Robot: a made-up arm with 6 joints. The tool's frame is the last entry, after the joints.
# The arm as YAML. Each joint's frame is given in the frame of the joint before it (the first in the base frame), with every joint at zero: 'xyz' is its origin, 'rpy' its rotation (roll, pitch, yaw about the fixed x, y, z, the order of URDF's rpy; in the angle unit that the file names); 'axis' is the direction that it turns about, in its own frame. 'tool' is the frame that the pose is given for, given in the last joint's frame.
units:
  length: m
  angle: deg
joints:
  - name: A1
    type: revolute
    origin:
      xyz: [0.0, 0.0, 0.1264]
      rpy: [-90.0, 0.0, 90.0]
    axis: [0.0, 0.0, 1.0]
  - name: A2
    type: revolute
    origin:
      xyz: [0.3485, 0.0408, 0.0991]
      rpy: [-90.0, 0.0, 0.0]
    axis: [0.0, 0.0, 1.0]
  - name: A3
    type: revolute
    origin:
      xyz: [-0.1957, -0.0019, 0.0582]
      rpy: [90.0, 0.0, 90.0]
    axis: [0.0, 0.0, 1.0]
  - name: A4
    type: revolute
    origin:
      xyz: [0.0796, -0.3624, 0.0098]
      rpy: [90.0, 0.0, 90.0]
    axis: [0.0, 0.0, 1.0]
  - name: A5
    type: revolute
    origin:
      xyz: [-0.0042, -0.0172, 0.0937]
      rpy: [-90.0, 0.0, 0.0]
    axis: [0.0, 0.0, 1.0]
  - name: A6
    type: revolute
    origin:
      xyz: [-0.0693, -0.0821, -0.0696]
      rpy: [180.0, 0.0, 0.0]
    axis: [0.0, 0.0, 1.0]
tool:
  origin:
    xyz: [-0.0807, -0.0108, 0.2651]
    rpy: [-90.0, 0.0, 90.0]
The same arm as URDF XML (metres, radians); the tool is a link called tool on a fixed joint. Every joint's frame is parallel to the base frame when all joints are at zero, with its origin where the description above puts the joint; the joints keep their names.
<robot name="arm">
  <joint name="A1" type="continuous">
    <parent link="base"/>
    <child link="link1"/>
    <origin xyz="0 0 0.1264" rpy="0 0 0"/>
    <axis xyz="-1 0 0"/>
  </joint>
  <joint name="A2" type="continuous">
    <parent link="link1"/>
    <child link="link2"/>
    <origin xyz="-0.0991 0.3485 -0.0408" rpy="0 0 0"/>
    <axis xyz="0 0 -1"/>
  </joint>
  <joint name="A3" type="continuous">
    <parent link="link2"/>
    <child link="link3"/>
    <origin xyz="-0.0019 -0.1957 -0.0582" rpy="0 0 0"/>
    <axis xyz="0 1 0"/>
  </joint>
  <joint name="A4" type="continuous">
    <parent link="link3"/>
    <child link="link4"/>
    <origin xyz="0.0796 0.0098 0.3624" rpy="0 0 0"/>
    <axis xyz="1 0 0"/>
  </joint>
  <joint name="A5" type="continuous">
    <parent link="link4"/>
    <child link="link5"/>
    <origin xyz="0.0937 -0.0172 0.0042" rpy="0 0 0"/>
    <axis xyz="0 1 0"/>
  </joint>
  <joint name="A6" type="continuous">
    <parent link="link5"/>
    <child link="link6"/>
    <origin xyz="0.0821 -0.0696 0.0693" rpy="0 0 0"/>
    <axis xyz="0 -1 0"/>
  </joint>
  <joint name="tool_joint" type="fixed">
    <parent link="link6"/>
    <child link="tool"/>
    <origin xyz="-0.0108 -0.2651 0.0807" rpy="0 0 0"/>
  </joint>
  <link name="base"/>
  <link name="link1"/>
  <link name="link2"/>
  <link name="link3"/>
  <link name="link4"/>
  <link name="link5"/>
  <link name="link6"/>
  <link name="tool"/>
</robot>

